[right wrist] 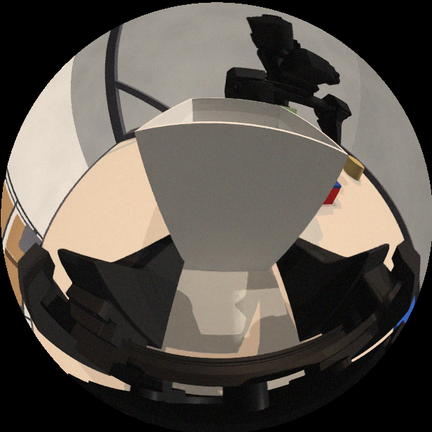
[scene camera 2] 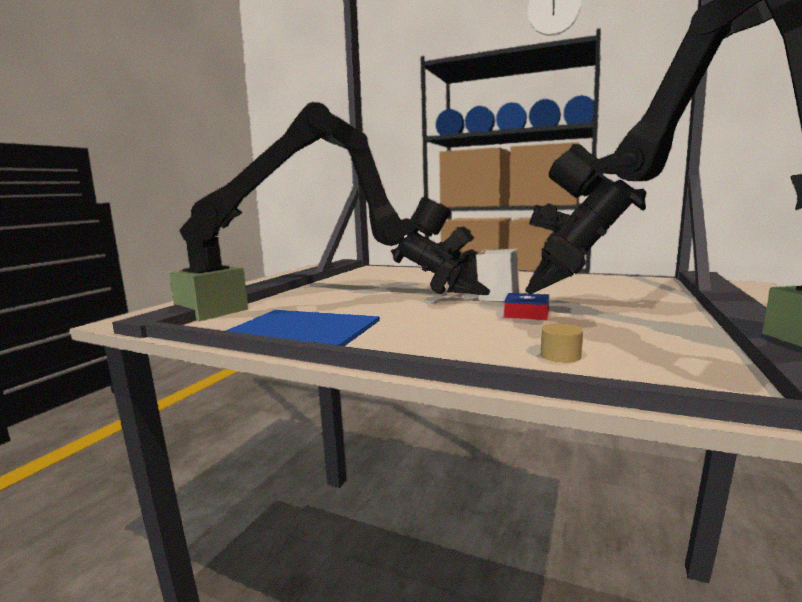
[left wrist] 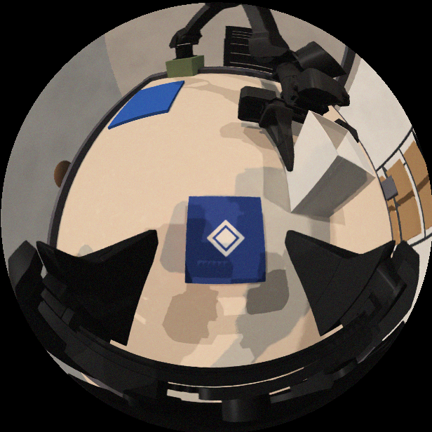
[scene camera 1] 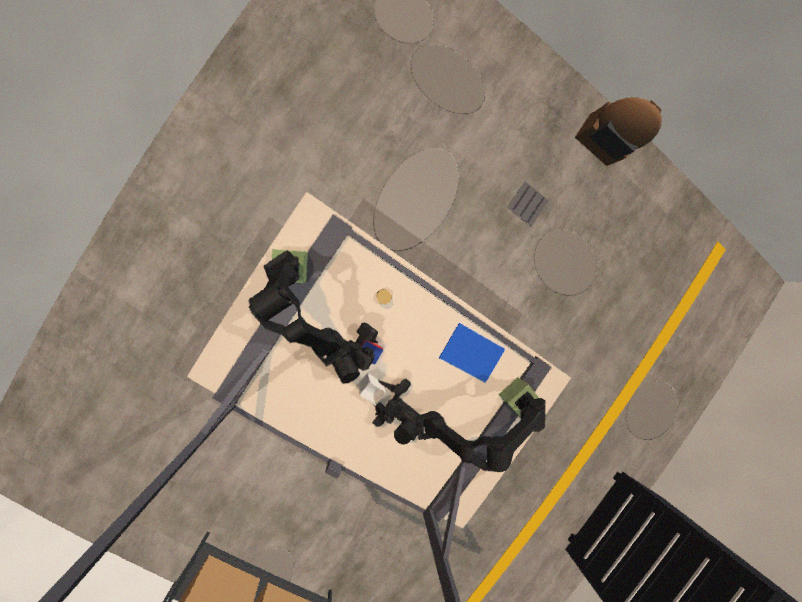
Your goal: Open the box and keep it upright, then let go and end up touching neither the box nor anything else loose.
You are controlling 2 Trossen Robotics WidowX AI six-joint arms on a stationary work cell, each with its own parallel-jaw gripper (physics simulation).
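Frame: origin at the left arm's base, x ahead, y left, z up, level; millimetres.
Seen in the pictures: left gripper, between the fingertips: [scene camera 2: 529,287]; right gripper, between the fingertips: [scene camera 2: 492,289] [scene camera 1: 373,387]; left arm's base, origin of its link: [scene camera 1: 287,266]; right arm's base, origin of its link: [scene camera 2: 206,269] [scene camera 1: 526,402].
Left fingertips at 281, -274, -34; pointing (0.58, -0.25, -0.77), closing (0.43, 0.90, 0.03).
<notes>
Offsets run from my left fingertips to a thing's top centre, as dx, dy, dz.
The white box @(+14, -126, +50) [scene camera 1: 373,390] [scene camera 2: 497,275] [left wrist: 311,167] [right wrist: 240,195] stands upright on the table, its top open. My right gripper [scene camera 2: 484,291] [right wrist: 229,234] is shut on the white box, with a finger at each side, low down. The low lid @(+2, -4, -18) [scene camera 1: 372,352] [scene camera 2: 526,306] [left wrist: 225,265] [right wrist: 330,195], blue on top with a white diamond and red at the sides, lies flat on the table beside the box, apart from it. My left gripper [scene camera 2: 531,289] [left wrist: 223,237] is open just above the lid; its fingers stand wide of the lid's sides in the left wrist view.
A round tan cylinder @(+34, +195, -12) [scene camera 1: 384,296] [scene camera 2: 561,343] [right wrist: 354,168] stands on the table beyond the lid. A flat blue mat @(+381, +7, -39) [scene camera 1: 471,352] [scene camera 2: 304,327] [left wrist: 147,105] lies nearer the right arm's green base [scene camera 1: 517,396] [scene camera 2: 208,291] [left wrist: 185,66]. Dark rails edge the table.
</notes>
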